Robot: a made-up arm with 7 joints. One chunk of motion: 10 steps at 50 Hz.
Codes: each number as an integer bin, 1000 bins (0 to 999) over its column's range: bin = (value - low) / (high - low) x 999, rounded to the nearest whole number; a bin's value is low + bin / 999 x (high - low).
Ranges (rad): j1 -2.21..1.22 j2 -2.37..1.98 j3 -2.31..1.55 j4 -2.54..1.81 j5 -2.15..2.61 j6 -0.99..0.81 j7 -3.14..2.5
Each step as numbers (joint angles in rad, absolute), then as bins.
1 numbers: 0.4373 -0.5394 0.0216 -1.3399 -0.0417 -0.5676 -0.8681
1 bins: 771 420 603 276 442 234 402
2 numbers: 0.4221 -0.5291 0.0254 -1.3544 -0.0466 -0.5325 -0.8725
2 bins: 767 423 604 272 441 254 402
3 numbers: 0.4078 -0.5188 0.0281 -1.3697 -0.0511 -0.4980 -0.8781
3 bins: 762 425 605 269 441 273 401
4 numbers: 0.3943 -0.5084 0.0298 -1.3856 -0.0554 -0.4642 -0.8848
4 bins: 759 428 606 265 440 292 399
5 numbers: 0.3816 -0.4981 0.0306 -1.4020 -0.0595 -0.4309 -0.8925
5 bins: 755 430 606 261 439 310 398
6 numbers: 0.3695 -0.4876 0.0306 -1.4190 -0.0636 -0.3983 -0.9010
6 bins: 751 432 606 257 438 328 397
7 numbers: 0.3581 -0.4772 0.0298 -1.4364 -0.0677 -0.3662 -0.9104
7 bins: 748 435 606 253 437 346 395
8 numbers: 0.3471 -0.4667 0.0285 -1.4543 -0.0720 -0.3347 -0.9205
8 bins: 745 437 605 249 436 364 393
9 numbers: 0.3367 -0.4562 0.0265 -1.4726 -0.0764 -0.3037 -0.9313
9 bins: 742 440 605 245 435 381 391
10 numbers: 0.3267 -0.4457 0.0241 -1.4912 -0.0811 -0.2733 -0.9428
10 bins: 739 442 604 241 434 398 389
